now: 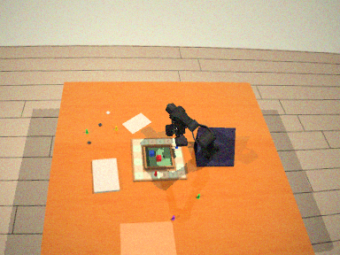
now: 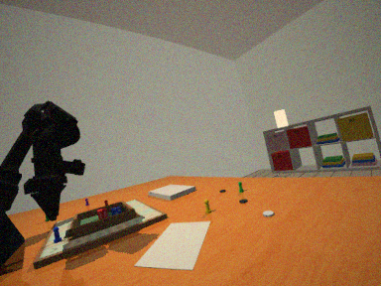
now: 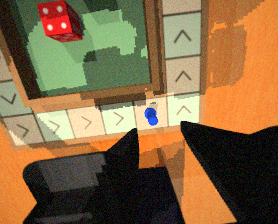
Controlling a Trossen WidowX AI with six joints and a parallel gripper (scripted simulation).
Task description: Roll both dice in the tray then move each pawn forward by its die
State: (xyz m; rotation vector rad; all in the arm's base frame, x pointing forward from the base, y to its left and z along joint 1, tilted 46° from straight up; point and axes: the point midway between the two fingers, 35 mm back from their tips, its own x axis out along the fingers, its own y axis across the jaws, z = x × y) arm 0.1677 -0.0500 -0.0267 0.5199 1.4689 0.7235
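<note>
My gripper tip is now 4 cm above the blue pawn. From my gripper tip the other things lie so: green tray: 10 cm ahead, 8 cm to the left, 6 cm below; then white card: 23 cm ahead, 18 cm to the right, 7 cm below; then red pawn: 12 cm ahead, 19 cm to the left, 4 cm below.
</note>
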